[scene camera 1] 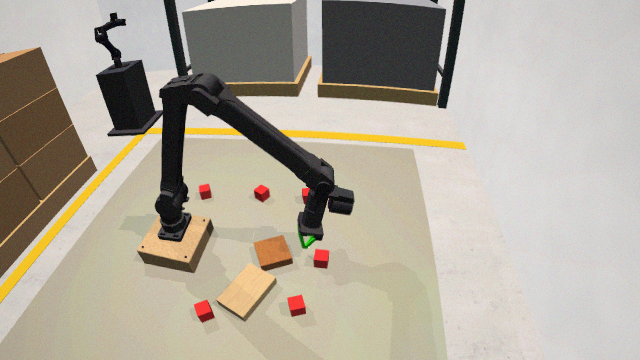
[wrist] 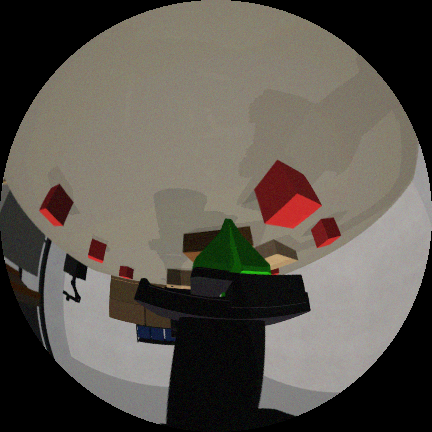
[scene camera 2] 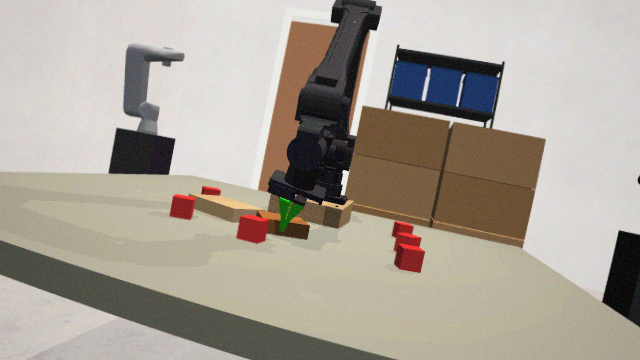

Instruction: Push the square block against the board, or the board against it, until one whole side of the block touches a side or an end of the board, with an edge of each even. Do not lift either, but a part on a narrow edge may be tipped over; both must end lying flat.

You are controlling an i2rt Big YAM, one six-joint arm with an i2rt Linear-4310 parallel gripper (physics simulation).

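Places are measured from the arm's base along level axes (x ahead, y left, z up), in metres.
Pixels of known places: gripper, fingertip midpoint: [scene camera 1: 304, 248] [wrist: 226, 222] [scene camera 2: 281, 230]; arm's base at its link origin: [scene camera 1: 175, 227] [wrist: 184, 290] [scene camera 2: 324, 198].
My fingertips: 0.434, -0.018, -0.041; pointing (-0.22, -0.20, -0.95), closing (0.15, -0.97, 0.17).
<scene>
For each thing: its top centre in the pictures, then the offset to it from my fingertips, as dx, dy, dz.
- square block at its top centre: [wrist: 220, 259] [scene camera 2: 282, 217] [scene camera 1: 272, 250] -0.097, -0.022, +0.011
- board at its top centre: [scene camera 2: 226, 201] [wrist: 271, 264] [scene camera 1: 246, 288] -0.152, -0.168, +0.011
- red cube at its top centre: [wrist: 294, 213] [scene camera 2: 255, 217] [scene camera 1: 321, 254] +0.054, -0.041, +0.021
The square block [scene camera 1: 273, 252] [scene camera 2: 298, 230] [wrist: 194, 242], orange-brown, lies flat. The board [scene camera 1: 247, 291] [scene camera 2: 225, 204] [wrist: 281, 259], pale wood, lies flat beside it, nearer the front in scene camera 1. The block is turned relative to the board's end: one block corner is close to that end, and no whole side lies along it. Whether the corner touches I cannot tell. My gripper [scene camera 1: 306, 246] [scene camera 2: 283, 230] [wrist: 226, 222] is shut and empty, its green fingertips low near the mat, a little right of the block in scene camera 1 and apart from it.
A red cube [scene camera 1: 321, 258] [scene camera 2: 252, 229] [wrist: 285, 197] stands close to the fingertips. Red cubes [scene camera 1: 296, 305] [scene camera 1: 204, 311] stand either side of the board's front. Others [scene camera 1: 205, 191] [scene camera 1: 261, 193] stand at the back, one partly behind the arm. The wooden base [scene camera 1: 167, 261] is left.
</scene>
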